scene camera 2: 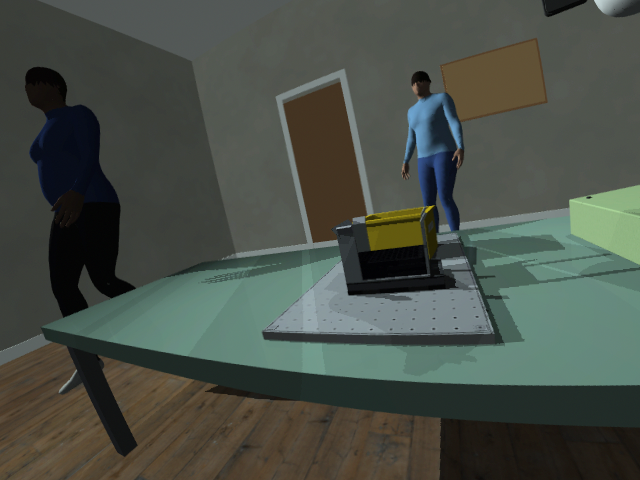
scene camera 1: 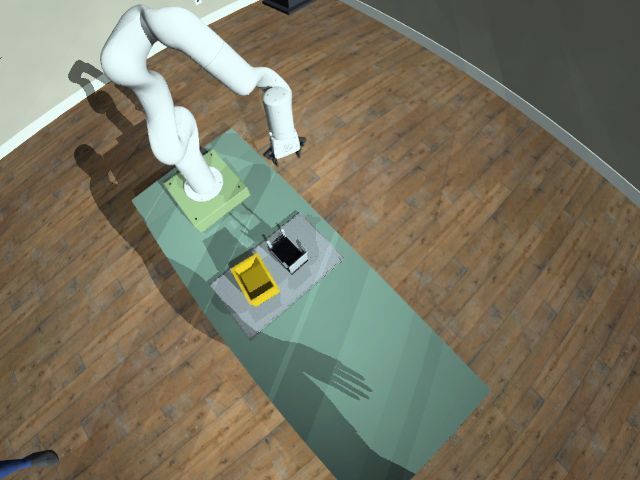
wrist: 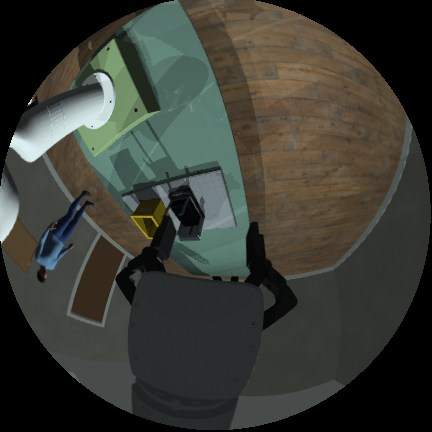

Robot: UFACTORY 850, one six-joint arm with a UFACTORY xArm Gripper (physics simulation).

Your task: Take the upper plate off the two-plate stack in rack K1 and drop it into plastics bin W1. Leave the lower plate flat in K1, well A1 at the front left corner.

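Note:
Rack K1 [scene camera 1: 298,262] [scene camera 2: 353,258] [wrist: 190,234] is a grey and white holder with upright posts. Black plate material [scene camera 1: 285,249] [scene camera 2: 395,256] [wrist: 185,210] lies in it; I cannot tell the upper plate from the lower one. Plastics bin W1 [scene camera 1: 264,297] [scene camera 2: 395,236] [wrist: 149,207] is a yellow open box beside the rack. My gripper [scene camera 1: 286,159] [wrist: 209,226] is open with nothing between its fingers. In scene camera 1 it is in the air near the table's long edge, apart from the rack and bin. The gripper does not show in scene camera 2.
Rack and bin stand on a grey perforated board [scene camera 1: 323,250] [scene camera 2: 372,320] [wrist: 220,200] on the green table [scene camera 1: 387,361] [scene camera 2: 217,320]. The arm's light green base block [scene camera 1: 222,206] [wrist: 125,115] is at one end. Two people stand in the room in scene camera 2.

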